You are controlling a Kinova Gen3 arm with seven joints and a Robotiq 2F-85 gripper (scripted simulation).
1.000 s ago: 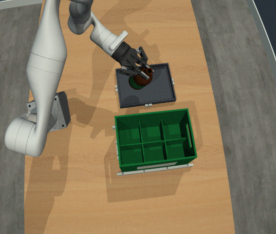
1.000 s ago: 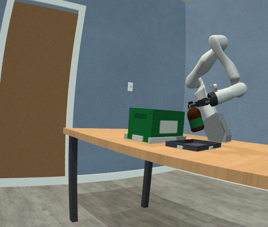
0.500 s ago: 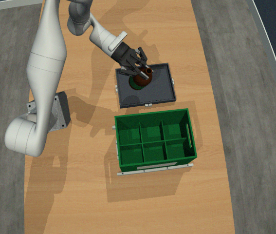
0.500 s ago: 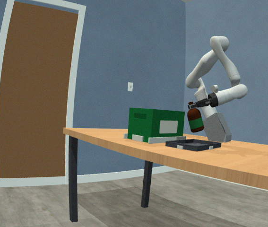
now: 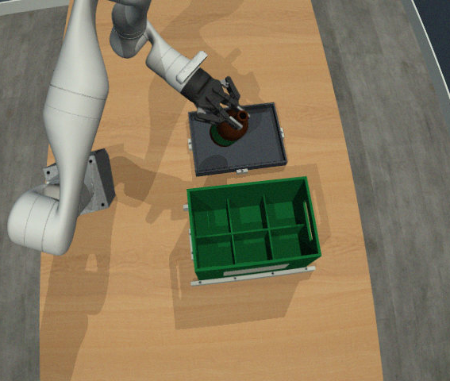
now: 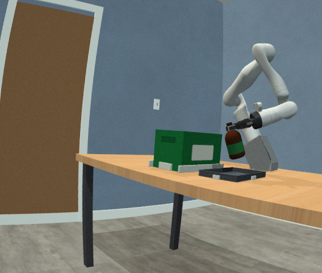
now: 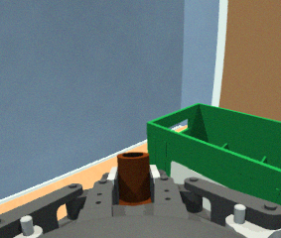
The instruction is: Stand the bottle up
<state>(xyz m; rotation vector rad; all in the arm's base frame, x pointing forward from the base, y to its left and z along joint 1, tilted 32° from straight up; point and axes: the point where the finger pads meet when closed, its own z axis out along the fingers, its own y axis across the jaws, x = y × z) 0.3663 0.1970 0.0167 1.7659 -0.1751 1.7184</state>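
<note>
Now: the brown bottle 5 cm below my hand, 1 cm to the left of it and 1 cm behind it. The rest, counted from my hand: green crate 24 cm to the right, 12 cm below, 3 cm ahead; dark grey tray 19 cm below, 5 cm to the left.
</note>
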